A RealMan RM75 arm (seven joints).
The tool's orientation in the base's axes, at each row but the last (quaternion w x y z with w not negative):
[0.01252 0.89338 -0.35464 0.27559]
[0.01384 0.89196 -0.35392 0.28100]
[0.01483 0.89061 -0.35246 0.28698]
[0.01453 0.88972 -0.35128 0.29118]
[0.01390 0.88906 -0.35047 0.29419]
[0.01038 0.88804 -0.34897 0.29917]
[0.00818 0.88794 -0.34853 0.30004]
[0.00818 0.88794 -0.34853 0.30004]
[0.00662 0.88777 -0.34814 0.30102]
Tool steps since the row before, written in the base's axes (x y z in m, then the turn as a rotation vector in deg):
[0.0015 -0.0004 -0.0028 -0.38 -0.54 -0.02]
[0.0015 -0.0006 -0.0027 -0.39 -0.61 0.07]
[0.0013 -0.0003 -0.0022 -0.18 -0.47 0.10]
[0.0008 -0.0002 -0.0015 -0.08 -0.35 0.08]
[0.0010 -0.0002 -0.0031 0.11 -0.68 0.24]
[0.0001 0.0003 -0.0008 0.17 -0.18 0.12]
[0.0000 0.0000 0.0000 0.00 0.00 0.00]
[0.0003 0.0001 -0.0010 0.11 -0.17 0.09]
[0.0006 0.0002 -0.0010 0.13 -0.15 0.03]
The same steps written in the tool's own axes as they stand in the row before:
[-0.0003 -0.0002 0.0032 0.10 0.65 -0.05]
[-0.0001 0.0000 0.0031 0.19 0.69 -0.11]
[-0.0002 -0.0002 0.0026 0.24 0.45 -0.07]
[-0.0002 -0.0001 0.0017 0.21 0.30 -0.03]
[-0.0009 0.0001 0.0031 0.61 0.40 0.02]
[-0.0006 -0.0001 0.0006 0.27 0.01 0.03]
[0.0000 0.0000 0.0000 0.00 0.00 0.00]
[-0.0004 -0.0001 0.0010 0.22 0.04 0.02]
[-0.0003 -0.0003 0.0011 0.18 0.03 0.08]

